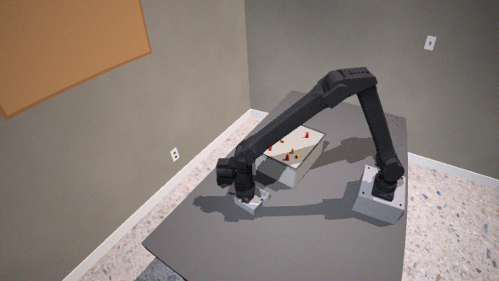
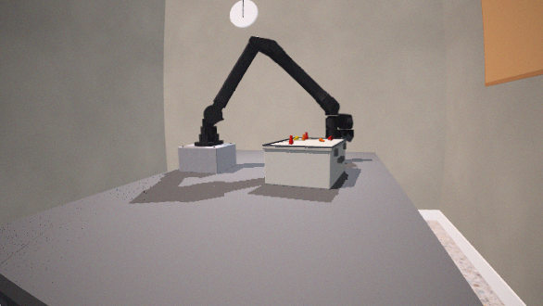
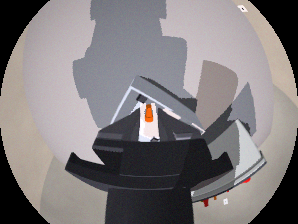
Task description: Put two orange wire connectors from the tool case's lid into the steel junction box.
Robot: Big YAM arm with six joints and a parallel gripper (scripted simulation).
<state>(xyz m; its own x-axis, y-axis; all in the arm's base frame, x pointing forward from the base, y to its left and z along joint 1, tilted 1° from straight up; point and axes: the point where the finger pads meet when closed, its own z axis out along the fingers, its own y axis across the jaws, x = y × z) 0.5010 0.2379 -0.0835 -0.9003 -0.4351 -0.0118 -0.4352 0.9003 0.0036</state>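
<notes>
The steel junction box lies 20 mm behind my hand, 10 mm to the right of it and 10 mm below it. From my hand the other things lie so: tool case 310 mm to the right, 80 mm above, 50 mm behind.
</notes>
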